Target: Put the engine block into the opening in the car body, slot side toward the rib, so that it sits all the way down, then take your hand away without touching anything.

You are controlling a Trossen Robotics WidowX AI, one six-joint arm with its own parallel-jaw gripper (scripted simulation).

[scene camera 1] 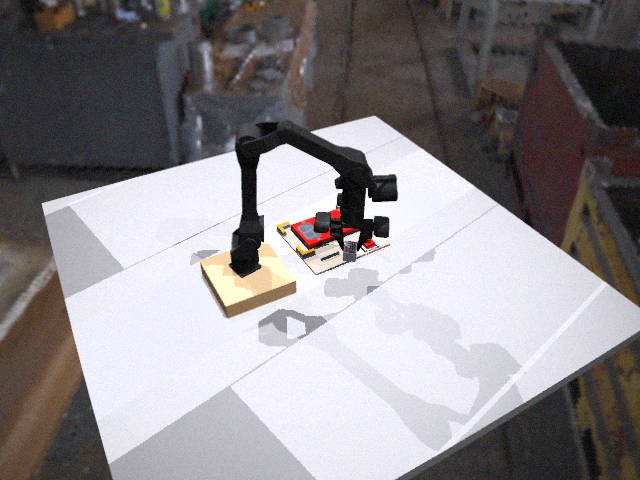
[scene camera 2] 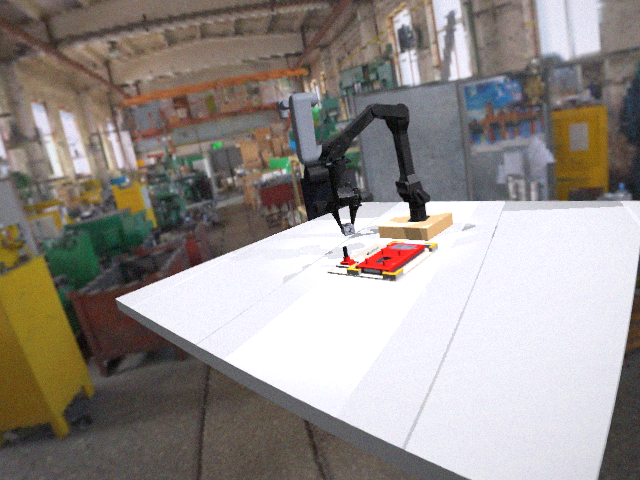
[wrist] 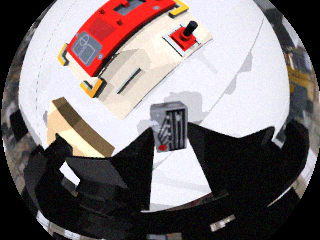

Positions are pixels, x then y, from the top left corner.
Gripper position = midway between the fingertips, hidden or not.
Labels:
My gripper [scene camera 1: 350, 250] carries an engine block [wrist: 169, 121].

